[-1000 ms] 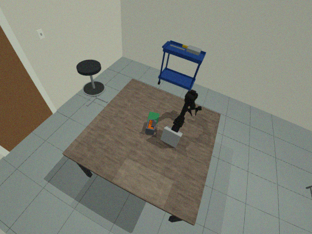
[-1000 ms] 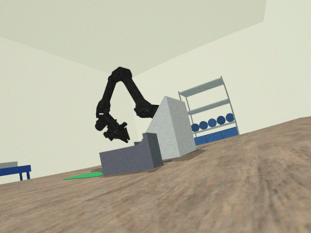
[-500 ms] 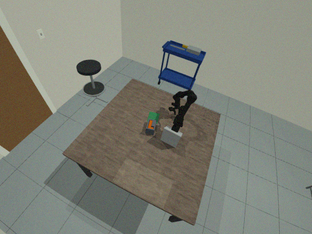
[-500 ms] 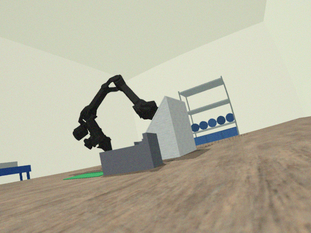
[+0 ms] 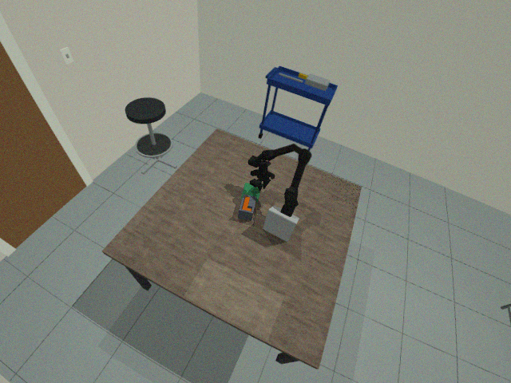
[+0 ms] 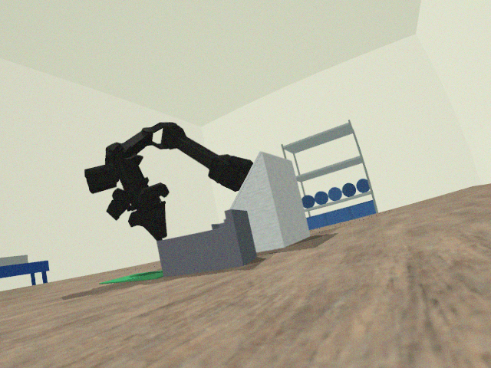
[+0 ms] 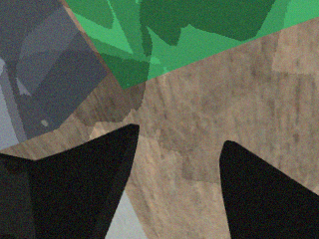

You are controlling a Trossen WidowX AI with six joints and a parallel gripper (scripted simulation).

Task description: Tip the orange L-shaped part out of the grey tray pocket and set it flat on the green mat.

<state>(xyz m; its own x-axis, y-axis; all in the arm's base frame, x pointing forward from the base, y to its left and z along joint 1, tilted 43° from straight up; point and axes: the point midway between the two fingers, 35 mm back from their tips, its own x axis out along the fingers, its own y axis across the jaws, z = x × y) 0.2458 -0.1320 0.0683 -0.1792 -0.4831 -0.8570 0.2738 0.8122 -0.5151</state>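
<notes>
The orange L-shaped part is 160 mm to the left of my gripper tip, 20 mm below it and 10 mm ahead of it. Round my gripper tip: green mat: 80 mm below, 70 mm ahead, 10 mm to the left.
</notes>
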